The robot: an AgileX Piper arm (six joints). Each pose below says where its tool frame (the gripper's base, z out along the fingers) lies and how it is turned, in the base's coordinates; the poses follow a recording.
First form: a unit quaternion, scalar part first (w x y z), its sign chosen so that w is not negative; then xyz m.
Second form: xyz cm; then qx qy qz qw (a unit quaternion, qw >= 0). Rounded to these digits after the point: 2 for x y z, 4 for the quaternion.
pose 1, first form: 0.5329 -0.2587 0.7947 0.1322 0.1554 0.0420 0.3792
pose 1, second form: 15.54 4.20 37.92 -0.2587 0.7947 0.1322 0.5329
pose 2, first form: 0.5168 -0.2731 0.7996 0.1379 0.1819 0.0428 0.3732
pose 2, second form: 18.19 4.28 37.32 -0.2731 0.7996 0.1379 0.5168
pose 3, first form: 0.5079 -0.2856 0.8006 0.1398 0.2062 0.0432 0.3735
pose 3, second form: 20.62 4.32 37.35 -0.2856 0.8006 0.1398 0.5079
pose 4, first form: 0.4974 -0.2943 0.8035 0.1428 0.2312 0.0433 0.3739
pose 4, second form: 23.12 4.33 37.39 -0.2943 0.8035 0.1428 0.4974
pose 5, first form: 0.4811 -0.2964 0.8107 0.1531 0.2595 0.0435 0.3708
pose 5, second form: 25.95 4.35 37.08 -0.2964 0.8107 0.1531 0.4811
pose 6, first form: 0.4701 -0.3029 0.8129 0.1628 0.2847 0.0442 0.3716
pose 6, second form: 28.47 4.42 37.16 -0.3029 0.8129 0.1628 0.4701
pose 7, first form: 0.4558 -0.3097 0.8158 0.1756 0.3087 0.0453 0.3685
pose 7, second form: 30.87 4.53 36.85 -0.3097 0.8158 0.1756 0.4558
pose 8, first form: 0.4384 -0.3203 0.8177 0.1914 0.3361 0.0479 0.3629
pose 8, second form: 33.61 4.79 36.29 -0.3203 0.8177 0.1914 0.4384
